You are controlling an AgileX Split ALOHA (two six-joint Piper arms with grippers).
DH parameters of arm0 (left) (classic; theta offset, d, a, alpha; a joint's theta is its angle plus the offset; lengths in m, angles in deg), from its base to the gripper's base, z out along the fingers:
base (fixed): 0 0 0 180
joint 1: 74.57 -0.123 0 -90
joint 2: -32.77 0 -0.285 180
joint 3: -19.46 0 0.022 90
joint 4: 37.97 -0.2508 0 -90
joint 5: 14.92 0 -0.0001 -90
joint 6: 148.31 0.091 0 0
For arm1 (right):
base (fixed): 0 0 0 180
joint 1: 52.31 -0.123 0 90
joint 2: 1.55 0 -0.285 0
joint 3: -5.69 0 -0.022 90
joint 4: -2.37 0.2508 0 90
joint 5: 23.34 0 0.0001 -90
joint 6: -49.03 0.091 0 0
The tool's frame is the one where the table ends.
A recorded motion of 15 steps. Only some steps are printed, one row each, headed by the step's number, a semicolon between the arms.
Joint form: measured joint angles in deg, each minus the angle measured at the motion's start. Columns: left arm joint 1, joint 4, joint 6, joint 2, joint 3, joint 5; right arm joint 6, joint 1, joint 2, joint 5, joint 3, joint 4.
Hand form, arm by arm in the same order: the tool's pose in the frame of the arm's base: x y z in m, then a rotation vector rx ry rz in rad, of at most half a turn. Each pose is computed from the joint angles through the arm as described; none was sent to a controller.
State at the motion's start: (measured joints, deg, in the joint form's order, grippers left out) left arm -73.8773 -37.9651 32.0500 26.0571 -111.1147 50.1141; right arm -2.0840 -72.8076 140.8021 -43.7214 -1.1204 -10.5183
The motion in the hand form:
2: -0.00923 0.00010 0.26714 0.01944 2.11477 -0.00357; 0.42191 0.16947 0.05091 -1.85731 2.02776 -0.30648
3: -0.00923 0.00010 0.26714 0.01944 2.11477 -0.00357; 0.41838 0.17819 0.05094 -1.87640 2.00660 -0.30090
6: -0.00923 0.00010 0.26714 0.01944 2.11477 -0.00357; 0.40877 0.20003 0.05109 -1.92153 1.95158 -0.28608
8: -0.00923 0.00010 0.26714 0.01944 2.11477 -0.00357; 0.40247 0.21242 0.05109 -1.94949 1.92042 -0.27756
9: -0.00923 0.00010 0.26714 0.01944 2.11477 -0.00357; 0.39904 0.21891 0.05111 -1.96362 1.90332 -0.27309
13: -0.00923 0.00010 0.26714 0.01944 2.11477 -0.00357; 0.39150 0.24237 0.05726 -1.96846 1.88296 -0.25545
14: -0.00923 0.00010 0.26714 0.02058 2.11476 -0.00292; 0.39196 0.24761 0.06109 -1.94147 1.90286 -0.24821
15: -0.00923 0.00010 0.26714 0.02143 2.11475 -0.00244; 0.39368 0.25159 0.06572 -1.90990 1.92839 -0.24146
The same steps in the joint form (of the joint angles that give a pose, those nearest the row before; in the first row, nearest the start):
2: 0.00 0.00 0.00 0.00 0.00 0.00; 0.00 -2.28 0.00 0.00 0.00 0.05
3: 0.00 0.00 0.00 0.00 0.00 0.00; 0.00 -3.46 0.00 0.05 0.00 0.06
6: 0.00 0.00 0.00 0.00 0.00 0.00; 0.00 -6.45 0.00 0.30 0.00 0.13
8: 0.00 0.00 0.00 0.00 0.00 0.00; 0.00 -8.20 0.00 0.30 0.00 0.13
9: 0.00 0.00 0.00 0.00 0.00 0.00; 0.00 -9.12 0.00 0.34 0.00 0.13
13: 0.00 0.00 0.00 0.00 0.00 0.00; 2.11 -12.18 0.00 -1.15 -1.75 0.13
14: 0.00 0.00 0.06 0.00 0.00 0.00; 3.93 -12.73 0.00 -2.06 -2.82 0.13
15: 0.00 0.00 0.11 0.00 0.00 0.00; 5.71 -13.07 0.00 -3.23 -4.11 0.24

